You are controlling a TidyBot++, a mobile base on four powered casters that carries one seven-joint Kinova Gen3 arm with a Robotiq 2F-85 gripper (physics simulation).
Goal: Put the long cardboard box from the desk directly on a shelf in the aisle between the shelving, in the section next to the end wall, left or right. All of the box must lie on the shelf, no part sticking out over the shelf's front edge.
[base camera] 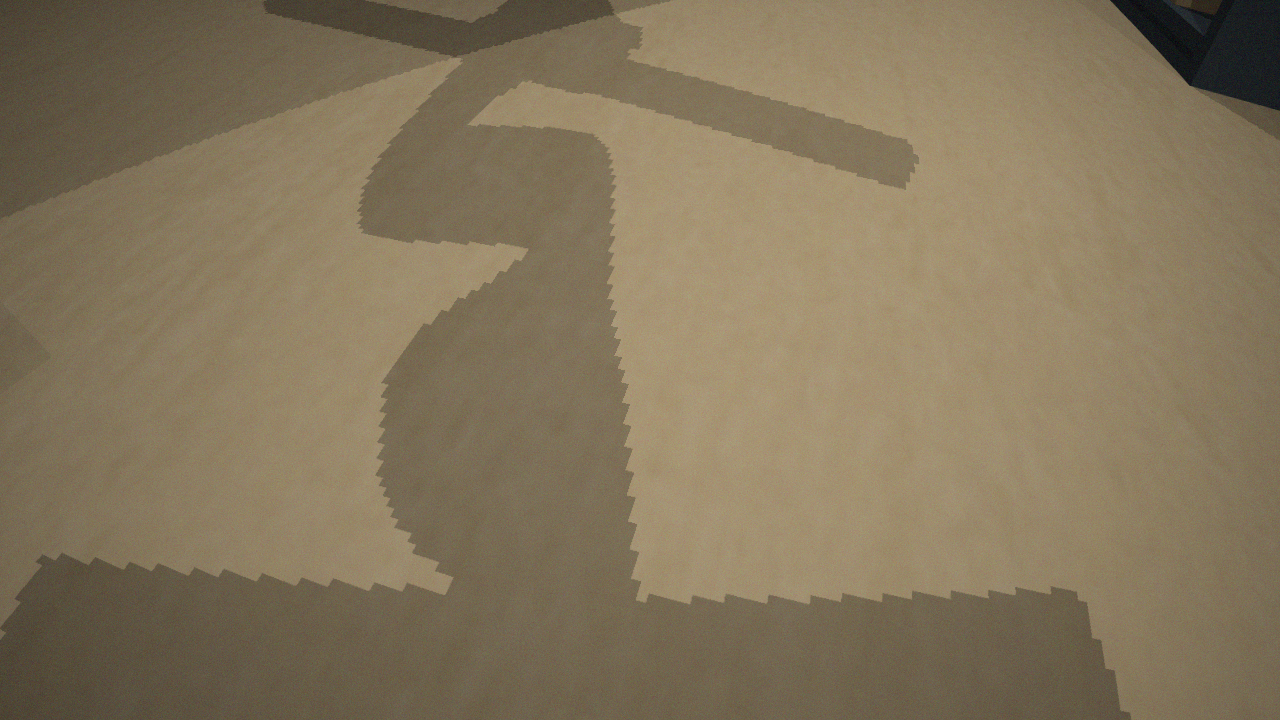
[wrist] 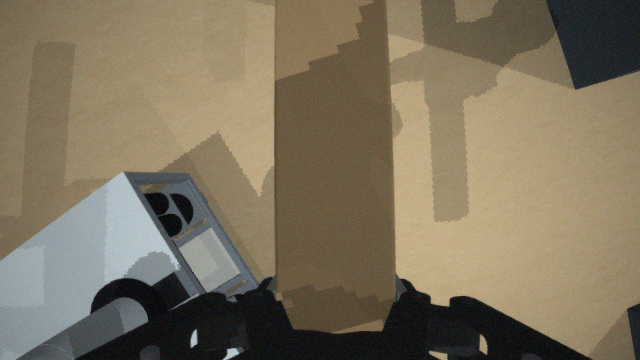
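Where they show: gripper, fingertip midpoint: (wrist: 336, 286); arm's base, link origin: (wrist: 126, 319).
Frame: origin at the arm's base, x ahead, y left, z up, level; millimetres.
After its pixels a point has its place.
The long cardboard box (wrist: 334, 175) @(z 409, x 480, y 30 mm) is a plain brown box in the wrist view. It runs from between the fingers up past the top edge, so its far end is out of view. My gripper (wrist: 336, 286) @(z 368, x 449, y -24 mm) is shut on the box, with one finger at each long side, and holds it above the floor. The gripper and the box do not show in the base camera view, where shadows of the robot lie on the floor. No shelf surface can be made out.
In the wrist view my white mobile base (wrist: 75, 240) @(z -14, x -16, y 191 mm) is at the lower left. A dark blue piece of furniture (wrist: 600, 40) @(z -258, x 1405, y -72 mm) is at the upper right, and another dark edge (wrist: 634, 325) @(z -377, x 1141, y -1025 mm) at the lower right. In the base view a dark blue unit (base camera: 1244, 62) @(z -335, x 1139, y -1035 mm) stands at the upper right.
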